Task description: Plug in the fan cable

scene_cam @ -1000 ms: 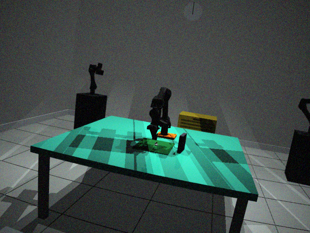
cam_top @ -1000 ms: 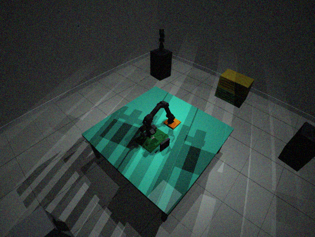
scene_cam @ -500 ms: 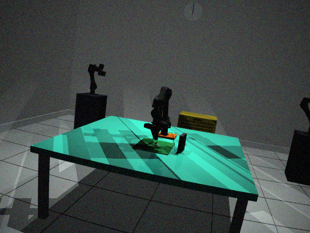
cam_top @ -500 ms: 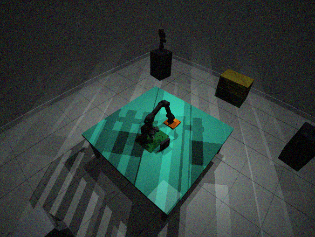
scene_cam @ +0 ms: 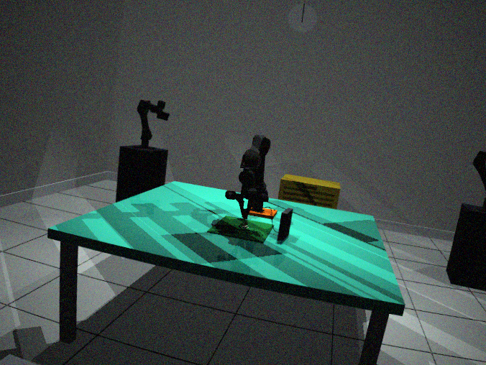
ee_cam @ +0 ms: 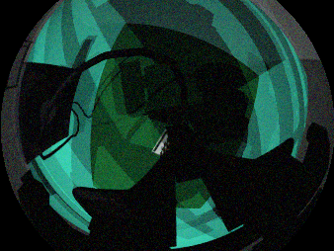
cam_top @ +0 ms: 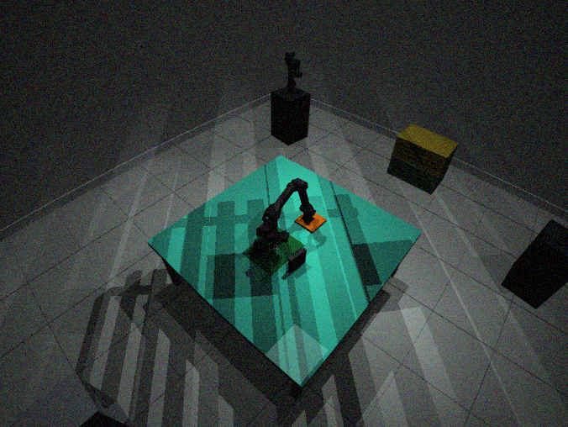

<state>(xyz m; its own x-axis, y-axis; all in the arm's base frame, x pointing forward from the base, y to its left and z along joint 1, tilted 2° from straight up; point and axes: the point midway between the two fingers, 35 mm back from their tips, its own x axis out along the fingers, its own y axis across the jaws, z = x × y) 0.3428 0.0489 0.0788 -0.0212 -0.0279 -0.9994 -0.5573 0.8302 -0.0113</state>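
Now: gripper tip 10 mm past the green board and 80 mm above it. The rest, counted from my gripper tip: dark fan plug 10 mm ahead, 10 mm above; black fan 30 mm behind, 170 mm to the left, 10 mm below.
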